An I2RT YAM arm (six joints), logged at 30 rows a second.
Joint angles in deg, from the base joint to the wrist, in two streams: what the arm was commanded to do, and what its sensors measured. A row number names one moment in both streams.
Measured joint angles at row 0:
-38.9, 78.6, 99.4, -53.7, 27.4, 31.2
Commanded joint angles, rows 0 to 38:
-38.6, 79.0, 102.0, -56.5, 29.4, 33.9
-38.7, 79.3, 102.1, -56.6, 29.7, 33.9
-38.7, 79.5, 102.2, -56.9, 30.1, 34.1
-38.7, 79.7, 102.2, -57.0, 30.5, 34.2
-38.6, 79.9, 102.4, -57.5, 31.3, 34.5
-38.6, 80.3, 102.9, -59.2, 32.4, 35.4
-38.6, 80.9, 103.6, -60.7, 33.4, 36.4
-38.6, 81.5, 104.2, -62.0, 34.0, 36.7
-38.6, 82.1, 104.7, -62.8, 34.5, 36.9
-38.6, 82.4, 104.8, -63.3, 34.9, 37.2
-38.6, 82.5, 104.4, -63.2, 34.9, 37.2
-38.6, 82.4, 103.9, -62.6, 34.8, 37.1
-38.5, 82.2, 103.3, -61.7, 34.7, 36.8
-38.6, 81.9, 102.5, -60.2, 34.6, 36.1
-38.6, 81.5, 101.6, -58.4, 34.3, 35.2
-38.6, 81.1, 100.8, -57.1, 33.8, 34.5
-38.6, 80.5, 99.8, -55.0, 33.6, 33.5
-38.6, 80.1, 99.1, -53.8, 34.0, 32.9
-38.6, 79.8, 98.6, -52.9, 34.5, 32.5
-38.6, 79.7, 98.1, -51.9, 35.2, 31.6
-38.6, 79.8, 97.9, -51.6, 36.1, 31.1
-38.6, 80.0, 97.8, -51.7, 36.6, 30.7
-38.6, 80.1, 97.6, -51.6, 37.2, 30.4
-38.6, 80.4, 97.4, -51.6, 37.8, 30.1
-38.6, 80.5, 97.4, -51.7, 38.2, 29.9
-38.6, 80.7, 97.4, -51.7, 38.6, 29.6
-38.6, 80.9, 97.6, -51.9, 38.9, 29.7
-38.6, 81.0, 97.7, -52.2, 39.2, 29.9
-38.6, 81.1, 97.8, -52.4, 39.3, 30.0
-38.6, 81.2, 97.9, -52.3, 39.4, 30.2
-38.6, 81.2, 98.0, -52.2, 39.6, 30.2
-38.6, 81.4, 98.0, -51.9, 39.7, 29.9
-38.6, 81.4, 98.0, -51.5, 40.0, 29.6
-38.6, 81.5, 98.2, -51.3, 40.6, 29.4
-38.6, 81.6, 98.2, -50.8, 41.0, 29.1
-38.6, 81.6, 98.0, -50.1, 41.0, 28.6
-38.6, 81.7, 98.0, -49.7, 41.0, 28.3
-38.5, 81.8, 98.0, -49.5, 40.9, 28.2
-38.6, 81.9, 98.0, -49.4, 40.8, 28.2
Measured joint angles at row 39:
-38.8, 81.7, 98.0, -50.2, 39.2, 28.8
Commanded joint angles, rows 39 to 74:
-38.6, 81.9, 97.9, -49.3, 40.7, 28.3
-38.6, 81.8, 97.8, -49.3, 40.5, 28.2
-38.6, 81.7, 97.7, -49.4, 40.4, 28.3
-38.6, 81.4, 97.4, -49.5, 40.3, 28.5
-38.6, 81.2, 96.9, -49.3, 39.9, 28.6
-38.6, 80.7, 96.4, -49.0, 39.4, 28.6
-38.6, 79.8, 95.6, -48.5, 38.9, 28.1
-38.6, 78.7, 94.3, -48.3, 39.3, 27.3
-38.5, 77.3, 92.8, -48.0, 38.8, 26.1
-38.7, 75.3, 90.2, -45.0, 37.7, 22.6
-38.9, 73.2, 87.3, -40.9, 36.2, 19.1
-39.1, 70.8, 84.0, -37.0, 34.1, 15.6
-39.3, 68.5, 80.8, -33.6, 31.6, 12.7
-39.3, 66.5, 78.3, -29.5, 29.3, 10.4
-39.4, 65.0, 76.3, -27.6, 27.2, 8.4
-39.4, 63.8, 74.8, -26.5, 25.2, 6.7
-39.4, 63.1, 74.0, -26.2, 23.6, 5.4
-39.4, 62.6, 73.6, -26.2, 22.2, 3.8
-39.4, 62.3, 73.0, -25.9, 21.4, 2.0
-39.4, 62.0, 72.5, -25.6, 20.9, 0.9
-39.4, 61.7, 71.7, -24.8, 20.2, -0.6
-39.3, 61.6, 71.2, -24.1, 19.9, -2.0
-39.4, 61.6, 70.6, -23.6, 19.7, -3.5
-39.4, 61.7, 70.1, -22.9, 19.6, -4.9
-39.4, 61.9, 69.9, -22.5, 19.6, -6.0
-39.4, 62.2, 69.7, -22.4, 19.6, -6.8
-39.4, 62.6, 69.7, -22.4, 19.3, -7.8
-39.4, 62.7, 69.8, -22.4, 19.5, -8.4
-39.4, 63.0, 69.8, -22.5, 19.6, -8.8
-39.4, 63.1, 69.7, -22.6, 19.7, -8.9
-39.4, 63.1, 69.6, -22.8, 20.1, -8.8
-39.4, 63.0, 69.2, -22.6, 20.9, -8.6
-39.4, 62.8, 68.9, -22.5, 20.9, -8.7
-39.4, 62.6, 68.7, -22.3, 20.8, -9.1
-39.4, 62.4, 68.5, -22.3, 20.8, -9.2
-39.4, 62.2, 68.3, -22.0, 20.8, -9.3
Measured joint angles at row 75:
-39.3, 63.0, 69.5, -23.4, 20.7, -7.8
